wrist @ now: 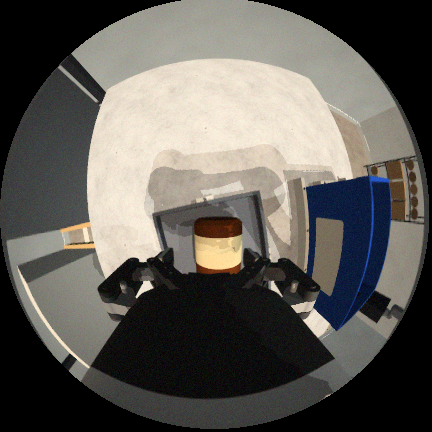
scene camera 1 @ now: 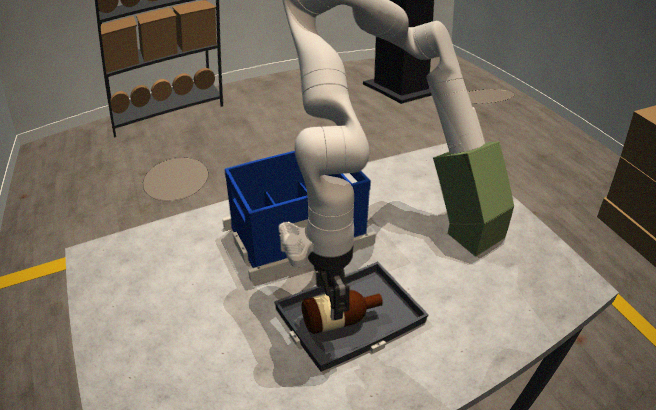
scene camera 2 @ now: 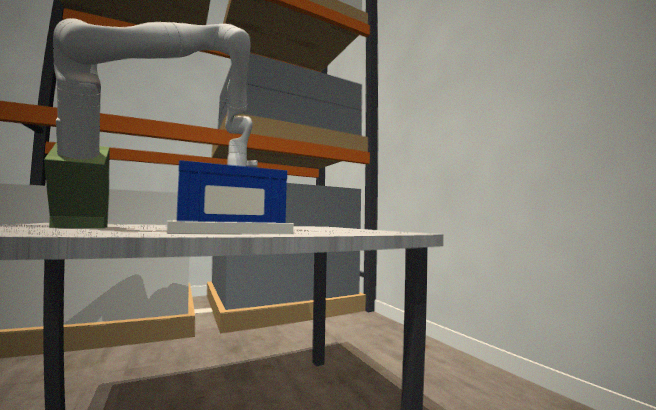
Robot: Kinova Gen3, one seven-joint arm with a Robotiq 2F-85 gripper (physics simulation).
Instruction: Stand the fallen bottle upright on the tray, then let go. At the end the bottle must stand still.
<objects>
My gripper shows in the wrist view and in scene camera 1; in scene camera 2 it is hidden by a blue crate. A dark grey tray shows in the wrist view and in scene camera 1. The same spot on my gripper: (scene camera 1: 321,279) is (wrist: 183,273). The same spot on the dark grey tray: (wrist: 174,227) is (scene camera 1: 328,354).
</objects>
